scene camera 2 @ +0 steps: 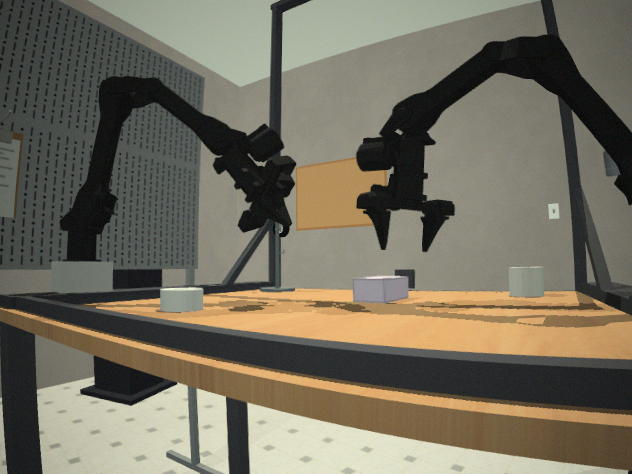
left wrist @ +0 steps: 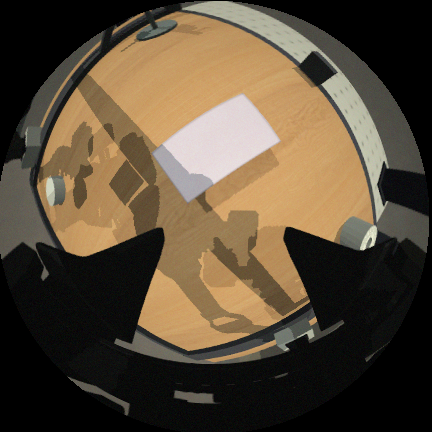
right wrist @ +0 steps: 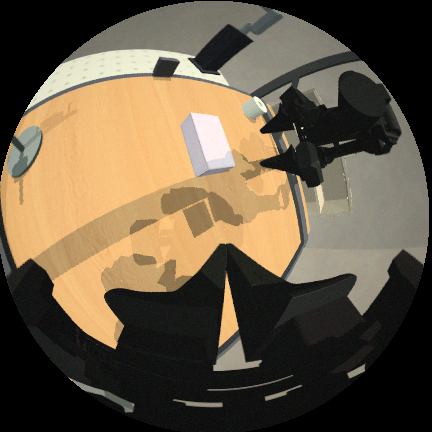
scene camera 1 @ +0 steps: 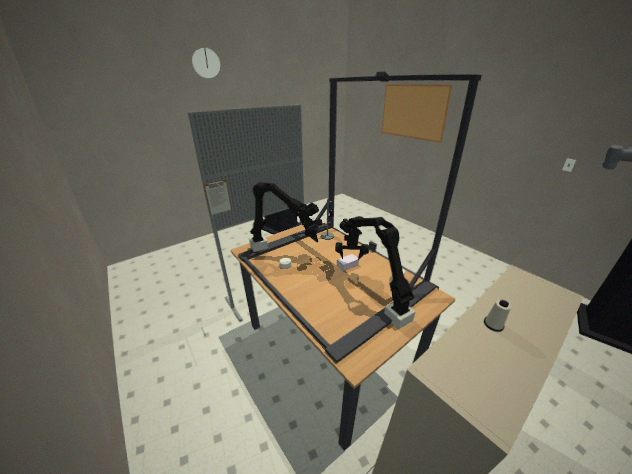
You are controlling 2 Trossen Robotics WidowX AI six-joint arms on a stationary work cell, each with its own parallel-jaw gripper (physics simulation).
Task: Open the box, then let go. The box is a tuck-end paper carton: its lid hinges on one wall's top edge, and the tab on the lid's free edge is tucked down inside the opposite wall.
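Places are measured from the left arm's base along level axes (x ahead, y left, z up), in millimetres.
Pixels of known places: left gripper, fingertip midpoint: [scene camera 2: 404, 250] [left wrist: 226, 233] [right wrist: 260, 146] [scene camera 1: 350, 259]; right gripper, fingertip midpoint: [scene camera 2: 289, 225] [right wrist: 224, 248] [scene camera 1: 317, 242]; left arm's base at its link origin: [left wrist: 297, 341] [scene camera 1: 400, 309]; right arm's base at its link origin: [scene camera 1: 257, 239].
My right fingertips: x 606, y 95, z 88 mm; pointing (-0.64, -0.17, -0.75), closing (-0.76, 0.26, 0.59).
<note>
For each thing: its middle in the pictures, then the offset to it from my right fingertips.
- pale lilac carton at the middle of its body: [left wrist: 215, 146] [right wrist: 206, 143] [scene camera 2: 382, 288] [scene camera 1: 347, 262] dz -127, dx -123, dy -144 mm
- short white cylinder at the middle of its body: [scene camera 2: 181, 299] [left wrist: 54, 189] [scene camera 1: 285, 263] dz -133, dx +77, dy +189 mm
- taller pale cylinder at the middle of its body: [scene camera 2: 526, 281] [left wrist: 358, 237] [right wrist: 253, 107] dz -120, dx -383, dy -313 mm
- black block at the middle of its body: [left wrist: 317, 67] [scene camera 2: 404, 279] [right wrist: 165, 66] [scene camera 1: 372, 246] dz -119, dx -69, dy -392 mm
A pale lilac carton [scene camera 1: 347, 262] [scene camera 2: 380, 289] [left wrist: 220, 142] [right wrist: 210, 140] lies flat on the wooden table, its top face lying flat and closed. The tucked tab cannot be made out. My left gripper [scene camera 1: 352, 256] [scene camera 2: 403, 250] [left wrist: 226, 233] [right wrist: 260, 146] is open and empty, pointing down, above the table near the carton and not touching it. My right gripper [scene camera 1: 316, 240] [scene camera 2: 288, 225] [right wrist: 224, 248] is shut and empty, its fingertips together. It hangs above the table, to the left of the carton in both scene views, well apart from it.
A short white cylinder [scene camera 1: 285, 263] [scene camera 2: 181, 299] [left wrist: 56, 190] stands on the table. A taller pale cylinder [scene camera 2: 526, 281] [left wrist: 357, 233] [right wrist: 254, 107] stands near the edge. A round-based stand [scene camera 1: 327, 236] [left wrist: 157, 30] and a black block [scene camera 1: 372, 245] [scene camera 2: 405, 278] [left wrist: 317, 68] [right wrist: 166, 66] are beyond the carton.
</note>
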